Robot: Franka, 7 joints.
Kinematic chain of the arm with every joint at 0, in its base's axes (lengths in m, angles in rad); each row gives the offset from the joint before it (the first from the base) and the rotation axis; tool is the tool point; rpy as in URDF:
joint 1: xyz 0 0 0.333 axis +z
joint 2: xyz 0 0 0 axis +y
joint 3: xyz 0 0 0.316 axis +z
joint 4: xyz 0.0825 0 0 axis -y
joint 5: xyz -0.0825 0 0.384 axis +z
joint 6: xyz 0 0 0 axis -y
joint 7: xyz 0.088 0 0 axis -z
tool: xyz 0 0 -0.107 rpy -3.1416 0 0
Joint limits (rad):
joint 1: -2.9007..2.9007
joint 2: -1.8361..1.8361
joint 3: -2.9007..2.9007
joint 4: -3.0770..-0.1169
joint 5: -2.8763..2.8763
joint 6: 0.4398..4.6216
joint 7: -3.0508..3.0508
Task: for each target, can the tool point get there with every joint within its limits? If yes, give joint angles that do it. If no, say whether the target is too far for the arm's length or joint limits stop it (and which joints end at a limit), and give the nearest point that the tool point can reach.
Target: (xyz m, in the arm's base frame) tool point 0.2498 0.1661 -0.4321
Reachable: no: joint limits stop it (at a limit: joint 2) | nearest point 0.2482 0.1650 -0.3606 | short by 0.072 m
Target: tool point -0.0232 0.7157 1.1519
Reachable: no: too far | nearest point -0.0183 0.5644 0.9788 | short by 0.230 m
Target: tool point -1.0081 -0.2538 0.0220
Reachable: no: too far | nearest point -0.7970 -0.2007 0.0871 | short by 0.227 m
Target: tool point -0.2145 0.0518 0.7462
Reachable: yes | joints -2.0788 -1.2272 -0.7720 -2.3998 1.7568 1.0990 -0.1308
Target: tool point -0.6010 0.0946 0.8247
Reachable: yes | joints -1.1728 -0.6037 -1.6916 -1.2300 -1.2137 3.0957 2.2171
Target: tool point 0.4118 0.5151 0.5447
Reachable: yes | joints 1.5255 0.2411 -0.6752 -1.6627 -0.5561 2.3042 -2.3833
